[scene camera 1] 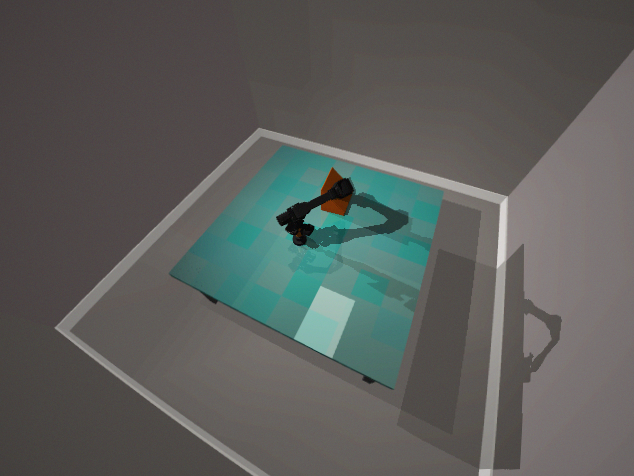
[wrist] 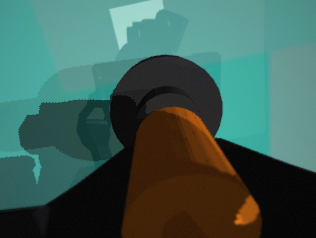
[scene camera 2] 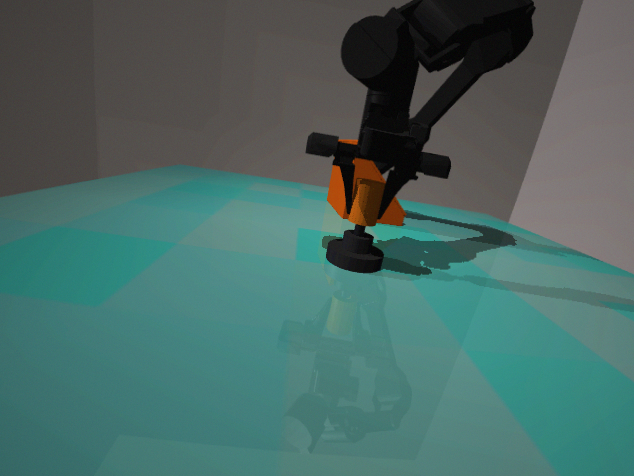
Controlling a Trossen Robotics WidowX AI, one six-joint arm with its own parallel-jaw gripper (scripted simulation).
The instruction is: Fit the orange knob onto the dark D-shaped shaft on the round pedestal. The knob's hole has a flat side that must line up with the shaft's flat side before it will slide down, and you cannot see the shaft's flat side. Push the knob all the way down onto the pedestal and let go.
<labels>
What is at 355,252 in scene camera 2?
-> A round dark pedestal.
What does my gripper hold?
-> An orange knob.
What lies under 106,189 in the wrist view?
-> My gripper.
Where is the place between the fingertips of my gripper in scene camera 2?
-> At 363,216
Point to an orange knob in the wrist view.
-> At 179,174
</labels>
